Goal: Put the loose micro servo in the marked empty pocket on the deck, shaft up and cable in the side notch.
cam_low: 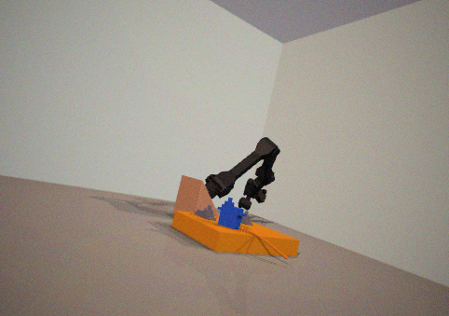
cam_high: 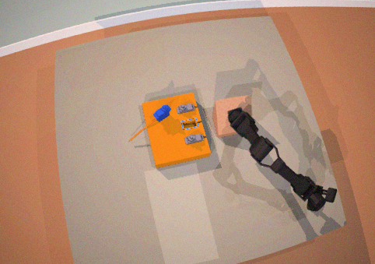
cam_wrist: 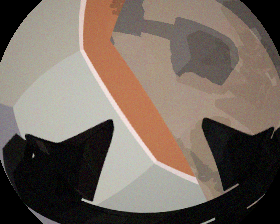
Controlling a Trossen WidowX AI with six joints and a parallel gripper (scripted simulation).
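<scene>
The orange deck lies 60 cm ahead of my gripper tip, 53 cm to the right of it and 5 cm below it.
</scene>
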